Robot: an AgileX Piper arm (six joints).
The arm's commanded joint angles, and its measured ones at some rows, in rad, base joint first. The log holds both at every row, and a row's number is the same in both.
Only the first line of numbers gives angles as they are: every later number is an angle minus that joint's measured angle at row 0.
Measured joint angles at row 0: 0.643, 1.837, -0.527, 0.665, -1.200, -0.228
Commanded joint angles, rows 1 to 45: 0.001, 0.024, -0.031, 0.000, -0.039, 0.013; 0.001, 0.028, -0.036, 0.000, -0.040, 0.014; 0.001, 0.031, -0.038, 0.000, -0.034, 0.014; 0.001, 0.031, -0.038, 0.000, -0.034, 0.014; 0.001, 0.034, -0.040, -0.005, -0.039, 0.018; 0.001, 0.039, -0.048, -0.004, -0.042, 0.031; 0.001, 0.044, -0.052, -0.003, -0.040, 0.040; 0.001, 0.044, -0.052, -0.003, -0.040, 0.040; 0.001, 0.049, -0.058, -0.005, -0.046, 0.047; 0.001, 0.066, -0.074, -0.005, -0.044, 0.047; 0.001, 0.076, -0.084, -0.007, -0.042, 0.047; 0.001, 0.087, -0.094, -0.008, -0.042, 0.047; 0.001, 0.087, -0.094, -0.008, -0.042, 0.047; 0.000, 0.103, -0.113, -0.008, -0.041, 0.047; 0.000, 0.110, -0.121, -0.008, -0.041, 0.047; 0.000, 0.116, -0.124, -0.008, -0.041, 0.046; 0.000, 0.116, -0.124, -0.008, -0.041, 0.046; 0.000, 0.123, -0.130, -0.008, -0.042, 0.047; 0.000, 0.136, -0.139, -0.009, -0.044, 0.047; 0.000, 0.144, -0.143, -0.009, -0.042, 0.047; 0.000, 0.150, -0.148, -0.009, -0.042, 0.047; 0.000, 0.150, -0.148, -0.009, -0.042, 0.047; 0.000, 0.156, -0.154, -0.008, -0.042, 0.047; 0.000, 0.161, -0.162, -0.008, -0.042, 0.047; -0.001, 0.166, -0.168, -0.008, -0.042, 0.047; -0.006, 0.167, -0.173, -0.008, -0.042, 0.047; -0.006, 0.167, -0.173, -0.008, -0.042, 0.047; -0.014, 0.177, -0.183, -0.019, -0.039, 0.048; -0.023, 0.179, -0.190, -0.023, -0.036, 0.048; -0.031, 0.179, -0.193, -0.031, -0.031, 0.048; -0.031, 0.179, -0.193, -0.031, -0.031, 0.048; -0.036, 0.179, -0.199, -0.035, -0.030, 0.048; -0.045, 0.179, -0.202, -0.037, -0.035, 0.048; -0.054, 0.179, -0.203, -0.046, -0.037, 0.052; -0.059, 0.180, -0.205, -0.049, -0.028, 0.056; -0.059, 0.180, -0.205, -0.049, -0.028, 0.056; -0.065, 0.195, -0.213, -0.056, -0.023, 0.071; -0.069, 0.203, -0.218, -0.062, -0.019, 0.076; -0.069, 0.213, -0.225, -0.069, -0.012, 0.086; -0.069, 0.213, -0.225, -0.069, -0.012, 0.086; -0.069, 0.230, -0.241, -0.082, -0.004, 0.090; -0.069, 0.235, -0.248, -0.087, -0.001, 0.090; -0.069, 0.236, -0.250, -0.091, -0.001, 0.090; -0.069, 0.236, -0.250, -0.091, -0.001, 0.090; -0.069, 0.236, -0.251, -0.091, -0.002, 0.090
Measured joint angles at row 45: -0.064, 0.237, -0.239, -0.071, 0.003, 0.080
